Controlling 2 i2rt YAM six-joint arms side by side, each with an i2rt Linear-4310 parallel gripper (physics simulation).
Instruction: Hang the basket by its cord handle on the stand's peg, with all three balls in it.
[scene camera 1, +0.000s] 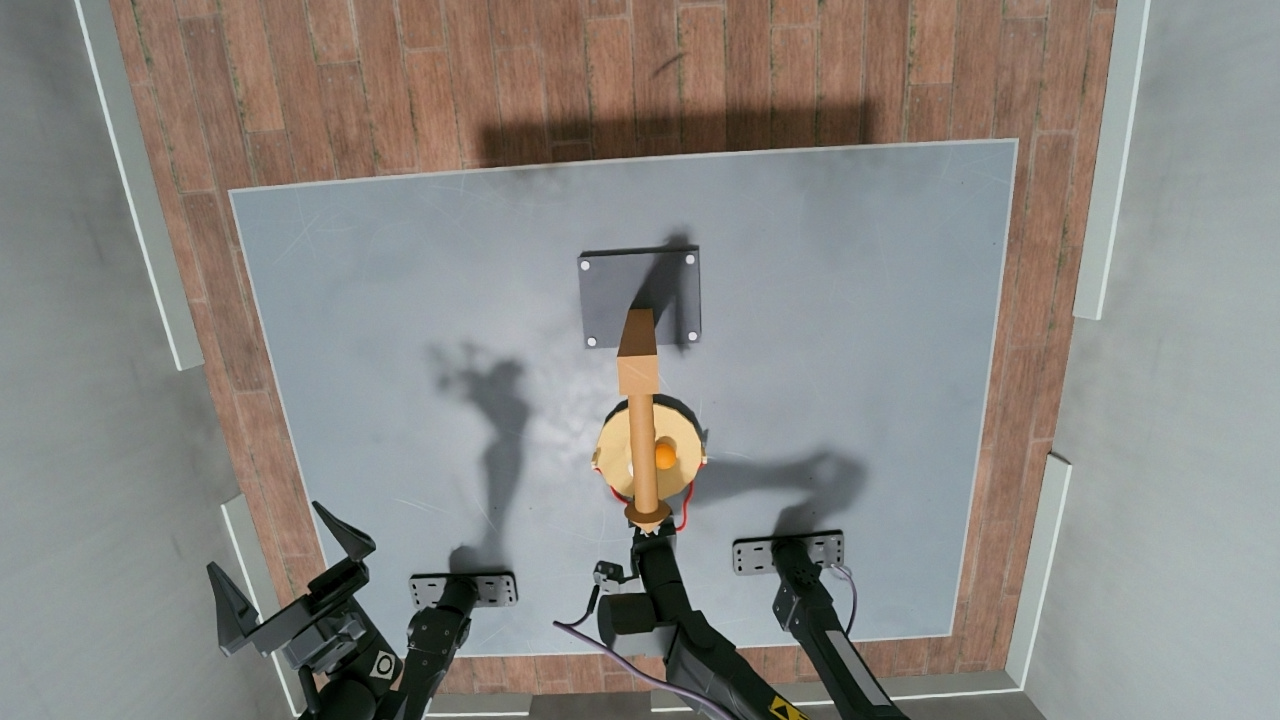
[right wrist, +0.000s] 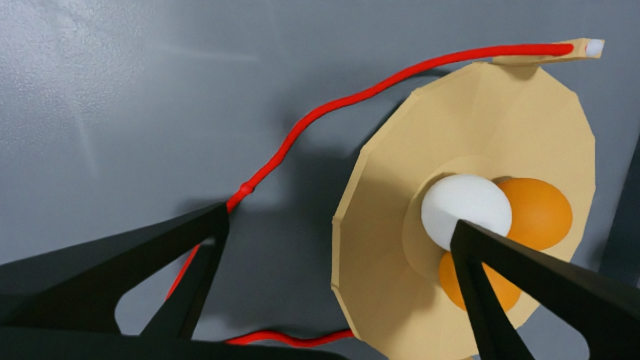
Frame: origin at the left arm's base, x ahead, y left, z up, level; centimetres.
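Seen in the pictures: left gripper, fingertip midpoint: (scene camera 1: 263, 530); right gripper, fingertip midpoint: (right wrist: 339, 223); left arm's base, link origin: (scene camera 1: 464, 589); right arm's base, link origin: (scene camera 1: 787, 552).
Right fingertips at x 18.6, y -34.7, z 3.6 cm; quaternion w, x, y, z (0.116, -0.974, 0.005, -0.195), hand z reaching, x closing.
Pixels of each thing's top centre, then the offset from my right fingertips to it. "spot": a spot on its surface instead. Level surfaces: height alone.
- tan basket, top centre: (right wrist: 539, 260) (scene camera 1: 648, 462) dx +8.8, dy -2.1, dz +2.4 cm
- stand's peg, surface spot: (scene camera 1: 641, 438) spot: dx +24.4, dy -2.1, dz +28.1 cm
- white ball, top centre: (right wrist: 499, 230) dx +6.8, dy -0.6, dz +1.8 cm
- stand's dark base plate, surface spot: (scene camera 1: 608, 291) spot: dx +35.7, dy +2.3, dz -1.1 cm
- grey table, surface height: dz -3.6 cm
- round cap, surface spot: (scene camera 1: 646, 513) spot: dx +16.3, dy -2.1, dz +28.2 cm
The tan basket (scene camera 1: 687, 429) (right wrist: 380, 240) sits upright on the table under the stand's peg (scene camera 1: 641, 438). In the right wrist view it holds a white ball (right wrist: 457, 205), an orange ball (right wrist: 542, 212) and another orange ball (right wrist: 501, 290) partly behind a finger. The red cord handle (scene camera 1: 688, 506) (right wrist: 370, 93) lies slack off the basket's near side and passes behind one fingertip. My right gripper (right wrist: 339, 223) is open above the basket and cord, one finger over the balls; the peg's end hides its tips in scene camera 1. My left gripper (scene camera 1: 262, 535) is open, far left of the basket.
The stand's dark base plate (scene camera 1: 608, 291) lies behind the basket on the grey table (scene camera 1: 850, 313). Its wooden post (scene camera 1: 637, 374) rises high, and the peg reaches toward the arms, ending in a round cap (scene camera 1: 646, 513) over the right gripper.
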